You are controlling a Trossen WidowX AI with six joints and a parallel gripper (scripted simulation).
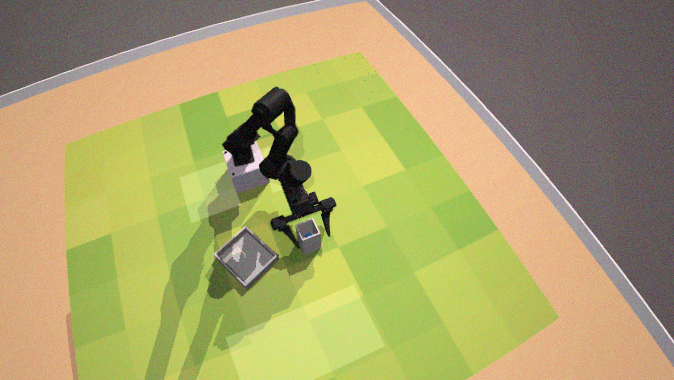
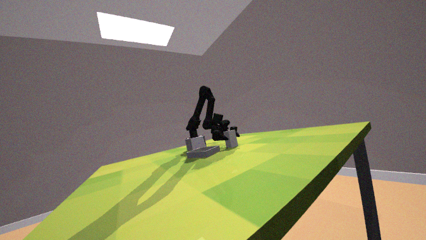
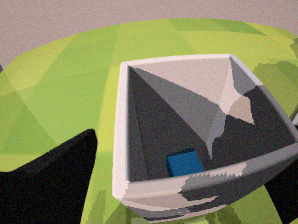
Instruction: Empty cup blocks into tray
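My gripper tip is now 2 cm past the blue block, 1 cm to the left of it and 1 cm above it. Also, from my gripper tip: grey square cup: 3 cm below, 2 cm behind, 1 cm to the right.
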